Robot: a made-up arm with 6 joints.
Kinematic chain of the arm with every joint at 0, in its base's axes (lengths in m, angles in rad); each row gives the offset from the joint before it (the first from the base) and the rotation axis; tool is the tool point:
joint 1: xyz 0 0 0.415 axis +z
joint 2: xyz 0 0 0 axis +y
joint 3: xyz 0 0 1.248 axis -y
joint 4: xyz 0 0 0 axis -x
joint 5: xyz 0.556 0 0 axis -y
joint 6: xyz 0 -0.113 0 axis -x
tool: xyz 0 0 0
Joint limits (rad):
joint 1: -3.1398..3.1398
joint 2: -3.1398..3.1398
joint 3: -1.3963..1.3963
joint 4: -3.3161..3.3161
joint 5: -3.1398..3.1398
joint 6: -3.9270..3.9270
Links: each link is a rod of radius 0.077 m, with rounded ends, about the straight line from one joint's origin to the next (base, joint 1, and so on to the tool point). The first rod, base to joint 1, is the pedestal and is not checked.
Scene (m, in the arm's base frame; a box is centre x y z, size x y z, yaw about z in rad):
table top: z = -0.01
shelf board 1: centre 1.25 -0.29 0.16 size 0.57 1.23 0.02 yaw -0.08
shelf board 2: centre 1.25 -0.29 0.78 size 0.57 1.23 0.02 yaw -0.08
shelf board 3: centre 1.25 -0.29 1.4 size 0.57 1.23 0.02 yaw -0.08
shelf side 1: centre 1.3 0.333 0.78 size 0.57 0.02 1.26 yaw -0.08
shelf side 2: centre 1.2 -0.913 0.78 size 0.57 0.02 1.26 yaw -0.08
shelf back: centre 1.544 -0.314 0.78 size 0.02 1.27 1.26 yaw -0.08
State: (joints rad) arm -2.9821 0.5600 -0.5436 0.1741 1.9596 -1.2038
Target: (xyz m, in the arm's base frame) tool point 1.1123 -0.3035 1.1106
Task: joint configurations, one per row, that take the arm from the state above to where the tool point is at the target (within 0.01 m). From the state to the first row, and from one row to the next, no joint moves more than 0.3 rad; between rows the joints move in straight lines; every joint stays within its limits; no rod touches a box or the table.
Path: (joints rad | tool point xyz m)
1: -2.7013 0.5638 -0.5010 0.1917 1.9596 -1.2038 | -0.9114 -0.3068 0.9940
2: -2.4205 0.5677 -0.4583 0.2092 1.9596 -1.2038 | -0.8085 -0.5635 1.0039
3: -2.1397 0.5715 -0.4157 0.2268 1.9596 -1.2038 | -0.6329 -0.7854 1.0147
4: -1.8589 0.5754 -0.3730 0.2443 1.9596 -1.2038 | -0.3965 -0.9521 1.0262
5: -1.5781 0.5792 -0.3304 0.2619 1.9596 -1.2038 | -0.1168 -1.0468 1.0386
6: -1.2973 0.5830 -0.2877 0.2795 1.9596 -1.2038 | 0.1842 -1.0587 1.0517
7: -1.0165 0.5869 -0.2451 0.2970 1.9596 -1.2038 | 0.4818 -0.9836 1.0654
8: -0.7358 0.5907 -0.2024 0.3146 1.9596 -1.2038 | 0.7508 -0.8247 1.0799
9: -0.4550 0.5946 -0.1598 0.3321 1.9596 -1.2038 | 0.9676 -0.5923 1.0949
10: -0.1742 0.5984 -0.1171 0.3497 1.9596 -1.2038 | 1.1123 -0.3035 1.1106

